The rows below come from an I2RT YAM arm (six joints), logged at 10 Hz.
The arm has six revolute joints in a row. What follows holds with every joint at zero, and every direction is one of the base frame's. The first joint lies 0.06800 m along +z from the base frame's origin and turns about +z. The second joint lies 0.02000 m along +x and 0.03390 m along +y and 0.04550 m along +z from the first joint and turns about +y. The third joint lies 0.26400 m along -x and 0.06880 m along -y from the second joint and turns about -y. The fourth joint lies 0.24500 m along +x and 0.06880 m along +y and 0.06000 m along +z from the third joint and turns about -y. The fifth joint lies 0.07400 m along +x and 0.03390 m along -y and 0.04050 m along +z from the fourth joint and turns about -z. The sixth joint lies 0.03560 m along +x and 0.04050 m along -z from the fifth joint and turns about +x. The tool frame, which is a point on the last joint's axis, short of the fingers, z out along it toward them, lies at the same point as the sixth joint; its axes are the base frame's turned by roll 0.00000, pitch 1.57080 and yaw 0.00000 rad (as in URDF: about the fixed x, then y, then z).
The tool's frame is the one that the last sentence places.
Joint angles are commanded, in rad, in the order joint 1, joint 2, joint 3, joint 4, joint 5, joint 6. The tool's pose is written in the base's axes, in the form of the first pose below.
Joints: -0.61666, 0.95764, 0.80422, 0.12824, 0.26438, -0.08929
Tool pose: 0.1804, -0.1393, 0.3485, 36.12, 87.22, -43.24
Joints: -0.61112, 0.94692, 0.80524, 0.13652, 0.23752, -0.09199
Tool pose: 0.1798, -0.1362, 0.3520, 34.32, 86.51, -42.01
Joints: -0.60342, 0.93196, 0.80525, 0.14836, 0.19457, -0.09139
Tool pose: 0.1790, -0.1317, 0.3564, 31.74, 85.51, -39.91
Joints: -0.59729, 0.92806, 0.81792, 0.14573, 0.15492, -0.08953
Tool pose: 0.1796, -0.1288, 0.3614, 29.56, 85.16, -37.92
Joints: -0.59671, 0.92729, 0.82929, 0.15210, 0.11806, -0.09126
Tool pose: 0.1800, -0.1274, 0.3664, 27.54, 84.50, -36.51
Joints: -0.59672, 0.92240, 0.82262, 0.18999, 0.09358, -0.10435
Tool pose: 0.1796, -0.1260, 0.3691, 25.41, 82.91, -36.36
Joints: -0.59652, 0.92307, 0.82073, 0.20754, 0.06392, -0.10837
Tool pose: 0.1803, -0.1252, 0.3702, 23.66, 82.40, -35.43
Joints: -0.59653, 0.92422, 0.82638, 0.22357, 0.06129, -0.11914
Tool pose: 0.1802, -0.1250, 0.3737, 22.84, 81.43, -36.01
